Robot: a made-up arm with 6 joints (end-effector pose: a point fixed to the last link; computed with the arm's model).
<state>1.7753 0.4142 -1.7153 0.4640 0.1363 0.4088</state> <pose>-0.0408 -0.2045 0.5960 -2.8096 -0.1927 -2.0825</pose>
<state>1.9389 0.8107 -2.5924 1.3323 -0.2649 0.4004</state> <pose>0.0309 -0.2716 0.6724 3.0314 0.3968 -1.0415</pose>
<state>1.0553 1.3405 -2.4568 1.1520 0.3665 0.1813</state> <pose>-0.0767 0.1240 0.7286 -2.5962 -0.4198 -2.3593</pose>
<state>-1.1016 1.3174 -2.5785 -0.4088 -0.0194 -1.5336</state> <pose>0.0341 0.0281 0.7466 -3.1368 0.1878 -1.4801</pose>
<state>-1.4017 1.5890 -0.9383 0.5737 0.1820 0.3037</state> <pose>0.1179 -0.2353 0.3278 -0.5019 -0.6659 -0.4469</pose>
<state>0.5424 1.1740 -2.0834 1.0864 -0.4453 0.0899</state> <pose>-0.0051 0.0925 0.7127 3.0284 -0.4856 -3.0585</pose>
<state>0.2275 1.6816 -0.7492 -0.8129 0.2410 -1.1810</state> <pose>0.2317 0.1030 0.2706 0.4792 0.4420 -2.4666</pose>
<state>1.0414 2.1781 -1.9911 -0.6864 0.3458 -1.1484</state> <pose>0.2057 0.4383 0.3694 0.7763 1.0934 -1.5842</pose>
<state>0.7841 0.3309 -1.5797 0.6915 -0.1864 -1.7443</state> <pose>-0.2081 -0.0800 0.5755 -2.9070 0.0215 1.2897</pose>
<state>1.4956 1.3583 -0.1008 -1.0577 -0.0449 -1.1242</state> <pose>-0.0390 0.1281 0.2288 0.3094 0.3644 -0.9858</pose>
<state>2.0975 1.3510 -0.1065 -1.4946 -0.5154 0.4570</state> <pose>-0.1409 0.0765 0.2410 -0.5720 0.1492 -1.5178</pose>
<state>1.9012 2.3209 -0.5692 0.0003 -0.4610 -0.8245</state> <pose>-0.1452 0.2307 0.0887 -0.1683 0.2668 -2.0215</pose>
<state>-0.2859 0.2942 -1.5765 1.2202 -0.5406 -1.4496</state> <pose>-0.2246 0.1461 0.5691 -2.9041 -0.4834 0.9663</pose>
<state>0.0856 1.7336 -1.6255 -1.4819 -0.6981 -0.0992</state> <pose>0.3375 0.1446 0.4976 2.8237 1.5261 0.3756</pose>
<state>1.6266 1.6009 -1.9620 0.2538 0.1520 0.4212</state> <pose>-0.0965 0.3110 0.5940 -1.8580 -0.6259 -2.8197</pose>
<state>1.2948 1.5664 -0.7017 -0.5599 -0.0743 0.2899</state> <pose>0.0037 0.2759 0.2949 -0.7560 0.1766 3.0730</pose>
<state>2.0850 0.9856 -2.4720 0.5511 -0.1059 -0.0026</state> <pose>0.0020 -0.1474 0.7217 3.1205 0.0012 -2.0789</pose>
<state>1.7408 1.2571 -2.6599 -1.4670 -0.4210 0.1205</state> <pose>-0.0725 -0.0634 0.7488 2.8278 0.1281 1.9562</pose>
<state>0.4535 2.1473 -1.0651 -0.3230 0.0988 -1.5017</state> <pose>0.2816 0.2098 0.1747 0.2469 0.4578 -2.4061</pose>
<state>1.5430 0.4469 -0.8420 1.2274 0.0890 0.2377</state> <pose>-0.1026 0.0041 0.4759 -2.7593 -1.0982 -1.8345</pose>
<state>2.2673 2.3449 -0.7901 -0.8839 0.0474 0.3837</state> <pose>-0.2318 0.2125 0.0909 0.0405 0.0671 -1.9484</pose>
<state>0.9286 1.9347 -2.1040 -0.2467 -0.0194 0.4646</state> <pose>0.1873 0.3833 0.5287 -1.7652 -0.2083 2.5641</pose>
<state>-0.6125 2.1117 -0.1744 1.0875 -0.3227 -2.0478</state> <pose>0.1264 0.0087 0.1417 0.3934 0.0508 1.9665</pose>
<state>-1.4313 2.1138 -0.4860 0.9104 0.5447 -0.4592</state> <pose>0.1297 -0.1452 0.1550 0.5575 -0.2464 -0.3644</pose>
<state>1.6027 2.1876 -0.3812 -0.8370 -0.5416 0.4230</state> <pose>-0.0954 0.2324 0.1234 -0.2769 -0.2782 -2.6744</pose>
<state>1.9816 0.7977 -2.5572 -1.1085 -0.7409 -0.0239</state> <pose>0.0281 -0.2940 0.6570 2.3663 -0.2645 2.4434</pose>
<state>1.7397 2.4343 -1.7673 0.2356 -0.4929 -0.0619</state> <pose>-0.1558 0.5128 0.2253 -1.3848 -0.1349 -3.0972</pose>
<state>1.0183 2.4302 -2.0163 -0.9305 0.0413 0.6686</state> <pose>0.2248 0.4954 0.2781 -1.1200 0.2565 2.6501</pose>
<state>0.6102 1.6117 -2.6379 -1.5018 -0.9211 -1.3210</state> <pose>0.0367 0.1756 0.7344 2.4160 -0.6010 -0.1490</pose>
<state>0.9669 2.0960 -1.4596 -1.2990 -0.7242 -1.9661</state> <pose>0.1773 0.4371 0.3206 1.4131 0.1618 0.0731</pose>
